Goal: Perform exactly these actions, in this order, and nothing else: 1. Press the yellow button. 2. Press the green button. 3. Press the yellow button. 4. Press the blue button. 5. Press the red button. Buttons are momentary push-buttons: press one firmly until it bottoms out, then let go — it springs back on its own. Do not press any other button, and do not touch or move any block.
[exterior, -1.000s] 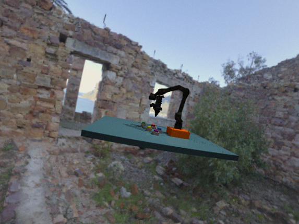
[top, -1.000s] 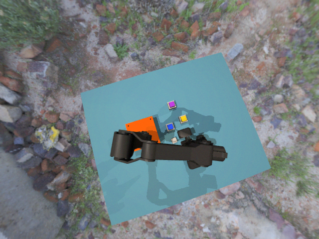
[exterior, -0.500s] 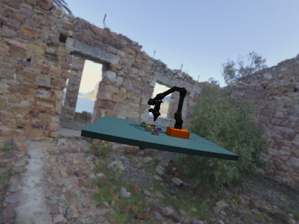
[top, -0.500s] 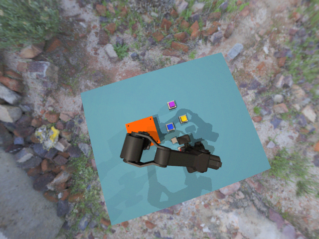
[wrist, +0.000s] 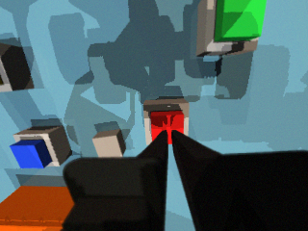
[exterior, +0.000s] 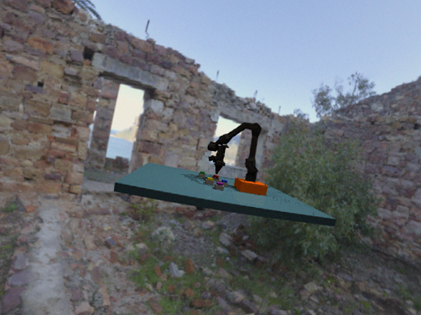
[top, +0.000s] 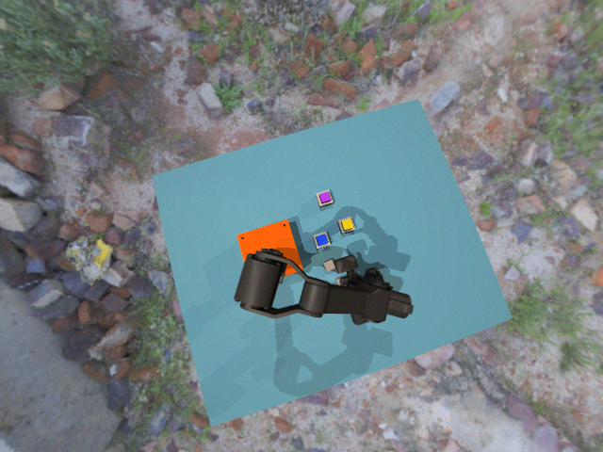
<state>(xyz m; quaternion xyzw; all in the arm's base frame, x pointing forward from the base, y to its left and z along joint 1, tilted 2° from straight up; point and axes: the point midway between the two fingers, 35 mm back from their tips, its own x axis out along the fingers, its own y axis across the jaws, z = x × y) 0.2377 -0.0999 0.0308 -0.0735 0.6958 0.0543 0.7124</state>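
Now: gripper tip 20 mm above the red button. The rest, counted from my gripper tip: blue button (60 mm behind, 160 mm to the left, 20 mm below); then block (50 mm behind, 70 mm to the left, 40 mm below); then green button (100 mm ahead, 40 mm to the right, 20 mm below).
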